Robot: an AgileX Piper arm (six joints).
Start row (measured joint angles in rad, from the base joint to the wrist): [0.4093, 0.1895, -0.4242, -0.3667, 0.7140, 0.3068]
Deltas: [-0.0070, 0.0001, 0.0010, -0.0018, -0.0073, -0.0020]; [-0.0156, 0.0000, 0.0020, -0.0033, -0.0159, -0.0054]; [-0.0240, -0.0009, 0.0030, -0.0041, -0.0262, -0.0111]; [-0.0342, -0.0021, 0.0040, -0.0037, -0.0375, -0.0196]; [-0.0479, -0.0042, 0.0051, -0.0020, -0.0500, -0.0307]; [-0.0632, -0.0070, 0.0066, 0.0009, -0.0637, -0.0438]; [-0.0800, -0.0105, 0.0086, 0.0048, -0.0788, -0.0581]
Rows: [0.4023, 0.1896, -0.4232, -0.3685, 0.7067, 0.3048]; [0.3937, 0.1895, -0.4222, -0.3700, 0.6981, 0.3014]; [0.3853, 0.1886, -0.4212, -0.3708, 0.6878, 0.2957]; [0.3751, 0.1874, -0.4202, -0.3704, 0.6765, 0.2872]; [0.3614, 0.1853, -0.4191, -0.3687, 0.6640, 0.2761]; [0.3461, 0.1825, -0.4176, -0.3658, 0.6503, 0.2630]; [0.3293, 0.1790, -0.4156, -0.3619, 0.6352, 0.2487]
